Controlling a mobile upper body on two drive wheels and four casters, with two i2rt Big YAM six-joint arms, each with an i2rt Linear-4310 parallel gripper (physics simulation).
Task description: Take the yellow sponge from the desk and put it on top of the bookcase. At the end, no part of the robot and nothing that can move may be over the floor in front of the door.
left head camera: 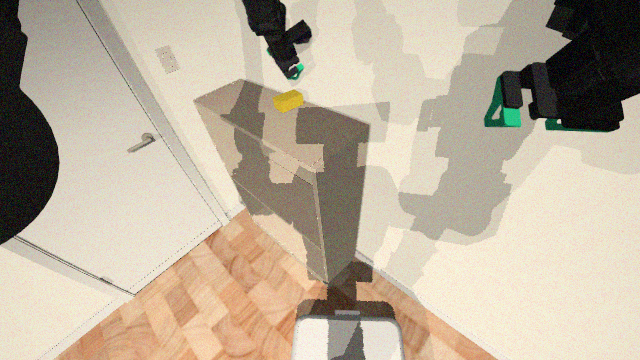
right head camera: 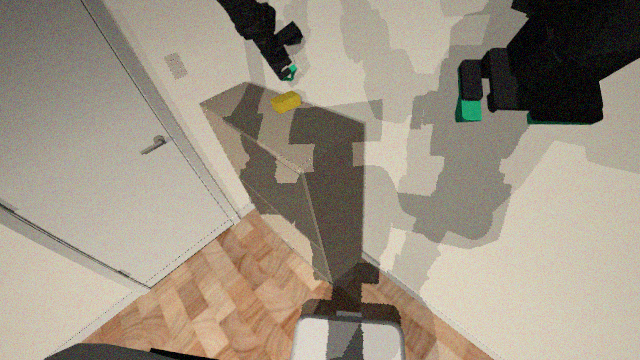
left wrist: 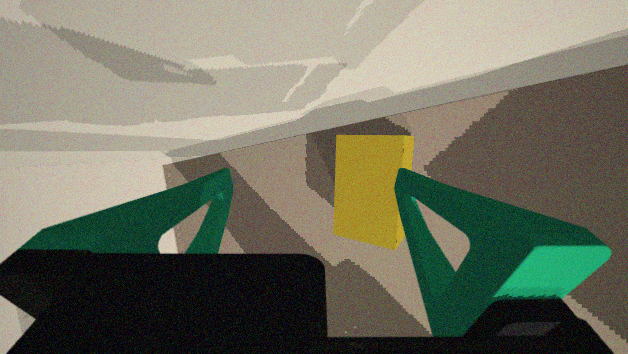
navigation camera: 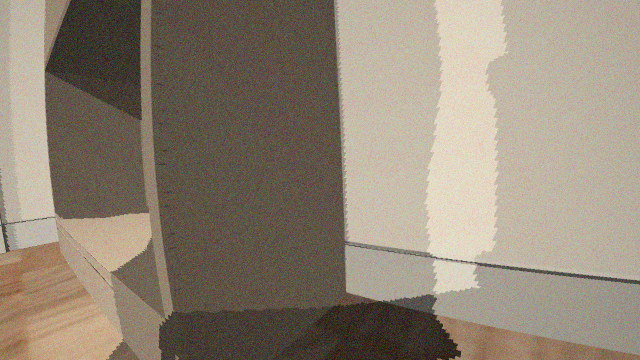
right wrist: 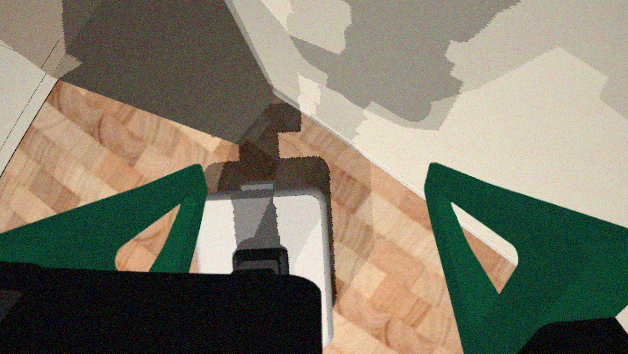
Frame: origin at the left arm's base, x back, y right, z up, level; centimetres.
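Seen in the pictures: left gripper, fingertip midpoint: [left head camera: 289, 69] [right head camera: 285, 70] [left wrist: 313, 177]; right gripper, fingertip midpoint: [left head camera: 515, 124] [right head camera: 492, 118] [right wrist: 315, 176].
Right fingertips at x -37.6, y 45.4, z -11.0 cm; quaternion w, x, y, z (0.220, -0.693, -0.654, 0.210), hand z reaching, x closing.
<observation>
A point is followed by its place in that frame.
The yellow sponge [left head camera: 288, 101] @(z -31.3, x -86.2, y -0.9 cm) [right head camera: 286, 102] @(z -31.5, x -86.6, y -0.5 cm) [left wrist: 369, 190] @(z -30.5, x -89.3, y -1.4 cm) lies on top of the bookcase [left head camera: 272, 125] @(z -35.0, x -75.6, y -5.6 cm) [right head camera: 275, 127] @(z -35.0, x -74.7, y -2.7 cm) [left wrist: 525, 150] @(z -35.0, x -83.7, y 8.9 cm) [right wrist: 175, 65] @(z -58.5, x -61.2, y 18.5 cm) [navigation camera: 245, 150] @(z -116.8, x -59.4, y 17.1 cm), near its wall-side edge. My left gripper [left head camera: 296, 72] @(z -20.9, x -90.9, y 0.4 cm) [right head camera: 289, 73] @(z -20.9, x -90.9, y 0.4 cm) [left wrist: 313, 177] @(z -20.9, x -90.9, y 0.4 cm) is open and empty, apart from the sponge; in the left wrist view one fingertip overlaps the sponge's edge. My right gripper [left head camera: 532, 122] [right head camera: 500, 117] @(z -11.0, x -37.6, y 45.4 cm) [right wrist: 315, 176] @(z -11.0, x -37.6, y 45.4 cm) is open and empty, well to the right of the bookcase. The door [left head camera: 100, 100] @(z -24.1, x -86.4, y -85.0 cm) [right head camera: 75, 100] @(z -15.2, x -77.6, y -92.1 cm) is closed, at the left. The desk does not show.
The wood floor [left head camera: 210, 300] @(z -141.0, x -39.8, y -65.7 cm) [right head camera: 215, 310] @(z -141.0, x -30.6, y -64.8 cm) lies before the door and bookcase. The white robot base [left head camera: 310, 340] @(z -115.0, x -20.3, y 5.1 cm) [right head camera: 310, 340] @(z -115.0, x -20.1, y 5.3 cm) [right wrist: 300, 215] @(z -115.0, x -22.3, y 38.7 cm) stands close to the bookcase's near corner. The wall [left head camera: 560, 225] @(z -41.9, x -38.6, y 77.0 cm) [right head camera: 560, 225] @(z -41.5, x -39.7, y 75.6 cm) runs behind the bookcase and along the right.
</observation>
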